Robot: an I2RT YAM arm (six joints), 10 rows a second.
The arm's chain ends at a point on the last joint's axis. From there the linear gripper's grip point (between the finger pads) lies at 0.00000 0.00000 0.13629 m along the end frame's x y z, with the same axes.
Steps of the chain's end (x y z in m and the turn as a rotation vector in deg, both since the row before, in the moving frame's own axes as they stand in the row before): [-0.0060 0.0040 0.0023 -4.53 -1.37 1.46]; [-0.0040 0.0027 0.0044 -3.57 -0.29 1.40]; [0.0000 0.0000 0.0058 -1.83 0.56 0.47]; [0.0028 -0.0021 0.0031 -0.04 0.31 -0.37]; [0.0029 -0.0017 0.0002 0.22 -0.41 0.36]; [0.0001 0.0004 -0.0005 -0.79 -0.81 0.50]
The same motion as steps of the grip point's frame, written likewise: [-0.0094 0.0147 0.0018 -4.53 -1.37 1.46]; [-0.0048 0.0112 0.0041 -3.57 -0.29 1.40]; [0.0013 0.0044 0.0057 -1.83 0.56 0.47]; [0.0035 -0.0020 0.0031 -0.04 0.31 -0.37]; [0.0019 -0.0022 0.0002 0.22 -0.41 0.36]; [-0.0018 0.0023 -0.0005 -0.79 -0.81 0.50]
